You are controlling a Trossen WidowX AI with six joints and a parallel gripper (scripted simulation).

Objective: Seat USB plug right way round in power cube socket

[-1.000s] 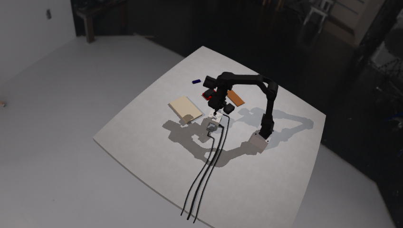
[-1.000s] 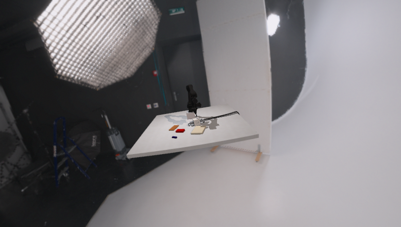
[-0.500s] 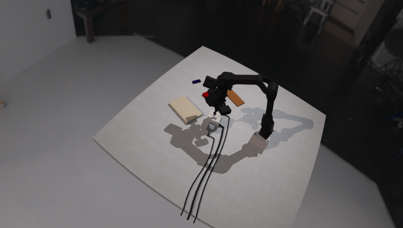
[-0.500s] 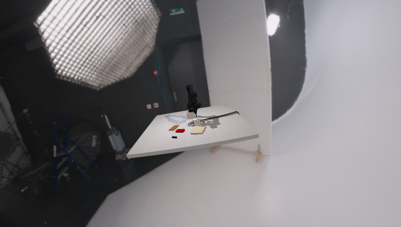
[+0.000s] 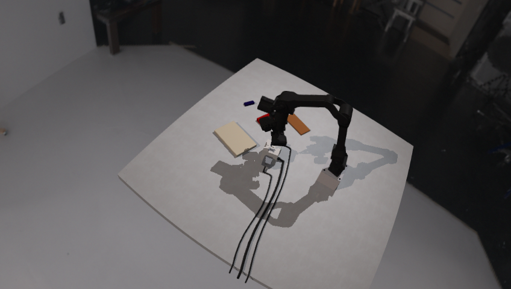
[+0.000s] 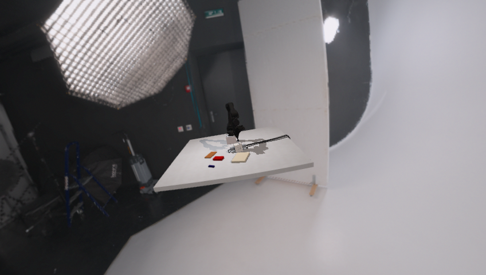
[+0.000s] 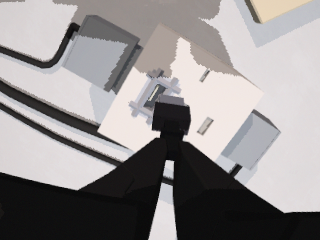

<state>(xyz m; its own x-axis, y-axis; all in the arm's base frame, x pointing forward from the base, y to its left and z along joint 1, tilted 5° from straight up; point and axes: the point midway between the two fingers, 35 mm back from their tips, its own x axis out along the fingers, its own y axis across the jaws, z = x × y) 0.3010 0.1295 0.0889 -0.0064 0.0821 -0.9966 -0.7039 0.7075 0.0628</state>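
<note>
Right now the black USB plug is 20 mm below my gripper tip.
</note>
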